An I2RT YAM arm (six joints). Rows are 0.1 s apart.
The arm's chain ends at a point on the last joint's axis. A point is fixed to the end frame.
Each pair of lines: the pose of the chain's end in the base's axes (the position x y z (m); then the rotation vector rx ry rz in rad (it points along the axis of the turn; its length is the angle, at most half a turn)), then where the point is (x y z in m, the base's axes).
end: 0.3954, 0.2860, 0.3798, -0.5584, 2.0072, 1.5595
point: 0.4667 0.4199 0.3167
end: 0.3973, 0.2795, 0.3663, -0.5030, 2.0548, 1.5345
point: 0.4711 0.4090 0.2973
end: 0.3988, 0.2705, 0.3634, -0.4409, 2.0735, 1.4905
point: 0.4791 0.3945 0.2914
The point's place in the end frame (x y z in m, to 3 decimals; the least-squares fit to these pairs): -0.015 -0.058 0.153
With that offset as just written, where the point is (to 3 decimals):
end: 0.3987, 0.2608, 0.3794, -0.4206, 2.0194, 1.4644
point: 0.487 0.383 0.314
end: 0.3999, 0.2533, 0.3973, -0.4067, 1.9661, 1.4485
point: 0.494 0.374 0.338
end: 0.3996, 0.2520, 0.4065, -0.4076, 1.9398, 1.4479
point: 0.496 0.373 0.351
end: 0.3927, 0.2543, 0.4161, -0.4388, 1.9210, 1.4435
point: 0.489 0.377 0.363
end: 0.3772, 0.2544, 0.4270, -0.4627, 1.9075, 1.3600
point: 0.480 0.372 0.374
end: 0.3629, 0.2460, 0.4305, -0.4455, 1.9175, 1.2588
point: 0.474 0.354 0.376
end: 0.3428, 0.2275, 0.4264, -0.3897, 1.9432, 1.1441
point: 0.464 0.322 0.368
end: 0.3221, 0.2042, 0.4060, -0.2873, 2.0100, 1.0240
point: 0.451 0.280 0.337
